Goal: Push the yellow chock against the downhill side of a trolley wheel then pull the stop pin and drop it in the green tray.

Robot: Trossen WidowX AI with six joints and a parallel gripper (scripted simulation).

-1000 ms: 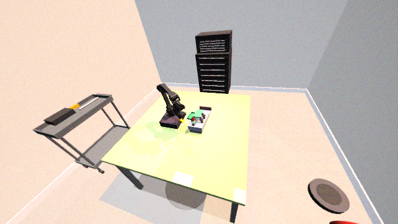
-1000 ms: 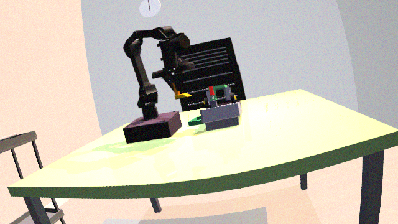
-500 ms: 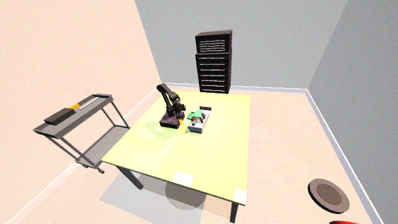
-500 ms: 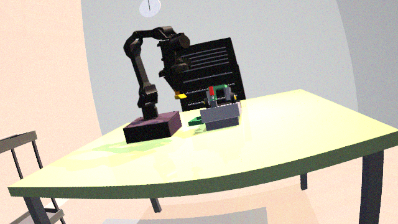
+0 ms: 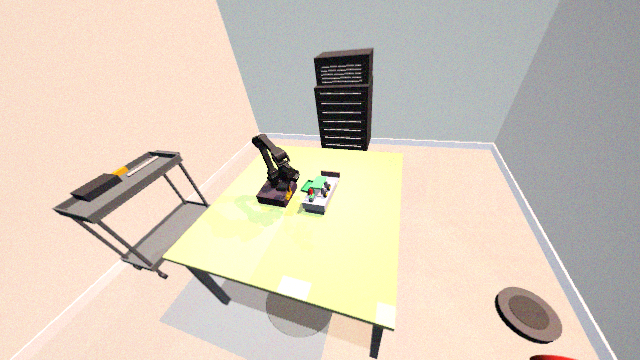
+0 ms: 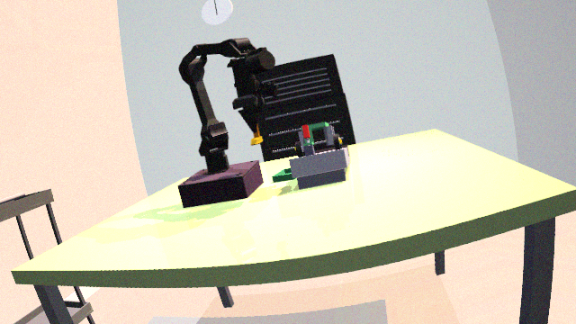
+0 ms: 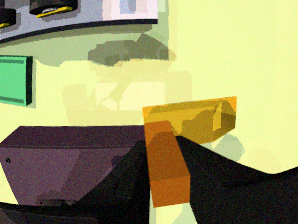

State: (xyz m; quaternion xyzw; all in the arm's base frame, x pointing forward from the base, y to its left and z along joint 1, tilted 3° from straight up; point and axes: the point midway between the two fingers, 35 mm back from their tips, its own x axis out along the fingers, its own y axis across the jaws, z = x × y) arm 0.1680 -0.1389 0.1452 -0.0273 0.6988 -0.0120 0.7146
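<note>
Now: the stop pin 13 cm ahead of my gripper tip, 5 cm below it and 2 cm to the left of it. Also, from my gripper tip: grey ramp 16 cm ahead, 13 cm below, 12 cm to the left; yellow chock 2 cm to the right, 1 cm below; green trolley 16 cm ahead, 11 cm to the left, 7 cm below.
</note>
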